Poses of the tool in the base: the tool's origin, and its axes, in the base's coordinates. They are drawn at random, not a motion.
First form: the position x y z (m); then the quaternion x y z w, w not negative.
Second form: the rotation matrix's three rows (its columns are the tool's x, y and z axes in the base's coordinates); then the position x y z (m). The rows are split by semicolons. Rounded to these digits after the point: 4 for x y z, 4 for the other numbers.
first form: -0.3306 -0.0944 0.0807 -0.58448 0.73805 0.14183 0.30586
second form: -0.1297 -0.9495 0.2857; -0.7760 0.2765 0.5669; -0.6173 -0.1482 -0.7727; -0.3306 -0.0944 0.0807
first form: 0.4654 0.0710 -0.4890 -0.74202 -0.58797 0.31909 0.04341
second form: 0.1050 0.8449 -0.5246; 0.9003 -0.3048 -0.3108; -0.4225 -0.4397 -0.7926; 0.4654 0.0710 -0.4890
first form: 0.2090 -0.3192 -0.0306 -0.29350 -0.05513 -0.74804 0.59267
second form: -0.1252 0.9190 0.3738; -0.8543 -0.2914 0.4304; 0.5044 -0.2654 0.8216; 0.2090 -0.3192 -0.0306
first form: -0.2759 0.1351 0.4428 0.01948 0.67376 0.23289 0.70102
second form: -0.0164 -0.3003 0.9537; 0.3528 0.8908 0.2865; -0.9356 0.3411 0.0913; -0.2759 0.1351 0.4428
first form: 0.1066 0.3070 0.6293 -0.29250 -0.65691 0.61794 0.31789
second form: -0.6268 -0.0086 -0.7792; 0.7772 0.0652 -0.6259; 0.0562 -0.9978 -0.0342; 0.1066 0.3070 0.6293
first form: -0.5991 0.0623 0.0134 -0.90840 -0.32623 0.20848 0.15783
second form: 0.7002 0.5269 -0.4817; 0.6585 -0.7373 0.1507; -0.2758 -0.4228 -0.8633; -0.5991 0.0623 0.0134
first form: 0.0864 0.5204 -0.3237 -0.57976 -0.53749 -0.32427 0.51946
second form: 0.2119 0.9601 -0.1824; 0.2863 0.1175 0.9509; 0.9344 -0.2537 -0.2500; 0.0864 0.5204 -0.3237
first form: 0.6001 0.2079 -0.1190 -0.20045 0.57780 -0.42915 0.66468
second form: -0.0360 0.3389 0.9401; -0.8021 0.5513 -0.2295; -0.5961 -0.7624 0.2519; 0.6001 0.2079 -0.1190
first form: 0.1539 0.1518 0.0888 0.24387 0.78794 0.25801 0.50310
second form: -0.3748 0.1247 0.9187; 0.6439 0.7479 0.1612; -0.6670 0.6520 -0.3606; 0.1539 0.1518 0.0888
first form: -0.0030 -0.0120 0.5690 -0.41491 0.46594 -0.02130 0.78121
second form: 0.5649 -0.3534 0.7457; -0.4199 0.6548 0.6284; -0.7103 -0.6681 0.2215; -0.0030 -0.0120 0.5690
